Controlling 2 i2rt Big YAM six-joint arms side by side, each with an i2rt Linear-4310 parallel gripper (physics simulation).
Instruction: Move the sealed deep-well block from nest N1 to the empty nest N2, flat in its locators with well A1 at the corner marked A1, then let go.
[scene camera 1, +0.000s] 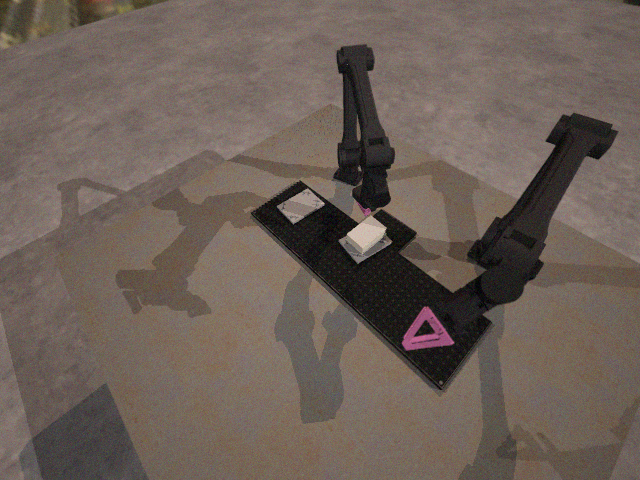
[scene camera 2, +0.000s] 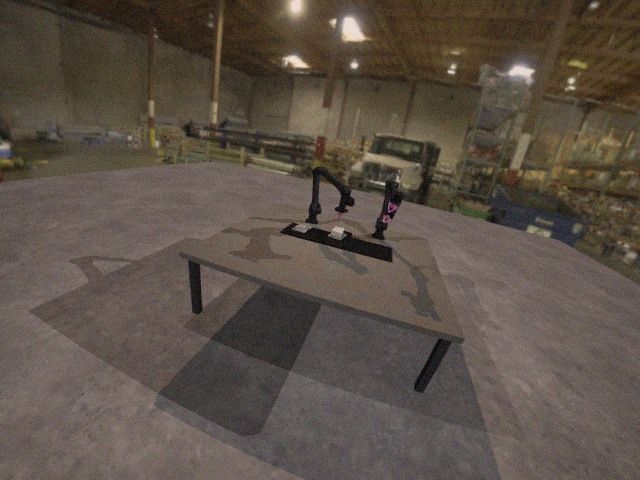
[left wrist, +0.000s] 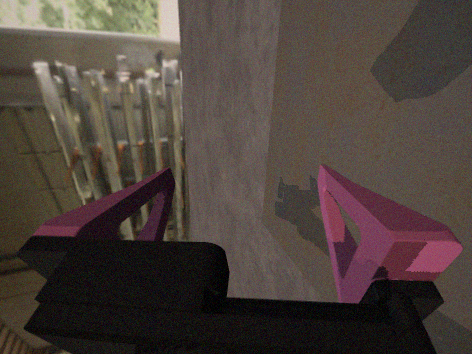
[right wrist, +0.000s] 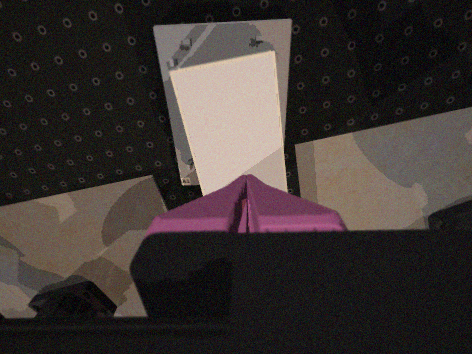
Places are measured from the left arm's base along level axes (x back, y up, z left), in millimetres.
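Where they show: left gripper, fingertip midpoint: (scene camera 1: 404, 343) (scene camera 2: 386, 217) (left wrist: 243, 174); right gripper, fingertip midpoint: (scene camera 1: 366, 214) (scene camera 2: 339, 219) (right wrist: 247, 185); left arm's base, origin of the base link: (scene camera 2: 377, 237) (right wrist: 77, 302); right arm's base, origin of the base link: (scene camera 1: 348, 176) (scene camera 2: 311, 222).
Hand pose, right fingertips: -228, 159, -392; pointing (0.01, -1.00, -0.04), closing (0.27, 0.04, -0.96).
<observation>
Things, the pixels of their top centre, and the offset from my right fingertips, as dx, dy, dz. Level surfaces: height alone.
- pale block, middle of its top: (right wrist: 235, 142) (scene camera 1: 367, 230) (scene camera 2: 338, 228) +5, -83, +8
- middle nest plate, middle of its top: (right wrist: 227, 119) (scene camera 1: 365, 239) -6, -124, +13
- small A1 mark, middle of its top: (right wrist: 186, 181) +51, -134, +87
- black perforated board, its level: dy -146
- table, its level: dy -159
The pale block (scene camera 1: 366, 234) (scene camera 2: 338, 229) (right wrist: 230, 115) rests on the middle nest plate (scene camera 1: 358, 256) (right wrist: 277, 37), turned slightly against it. In the right wrist view its far edge lies short of the far locators; whether it lies flat is unclear. A small A1 mark (right wrist: 186, 181) shows at the plate's lower left corner. The other nest plate (scene camera 1: 300, 205) (scene camera 2: 301, 227) is empty. Nest numbers are not readable. My right gripper (scene camera 1: 366, 212) (scene camera 2: 339, 217) (right wrist: 247, 185) is shut and empty, above and beside the block's near end. My left gripper (scene camera 2: 389, 213) (left wrist: 243, 174) is open and empty, away from the block.
A black perforated board (scene camera 1: 382, 289) (scene camera 2: 369, 249) carries both nests on the table (scene camera 1: 217, 377) (scene camera 2: 289, 268). In scene camera 1 the left arm's pink fingers overhang the board's lower right end. Shadows of the arms cross the table.
</observation>
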